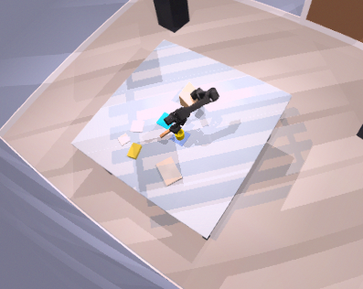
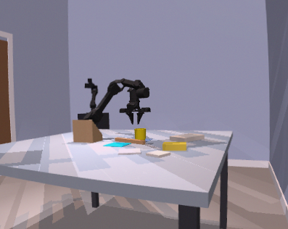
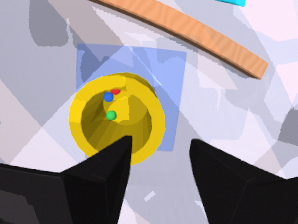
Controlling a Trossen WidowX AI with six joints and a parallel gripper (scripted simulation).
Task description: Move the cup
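Now: the pale blue pad 110 mm below my gripper tip and 30 mm ahead of it. From my gripper tip the other things lie so: beige slab: 280 mm ahead, 130 mm to the left, 90 mm below; then cyan pad: 180 mm to the right, 110 mm below, 10 mm behind; then wooden stick: 100 mm below, 90 mm to the right, 10 mm ahead.
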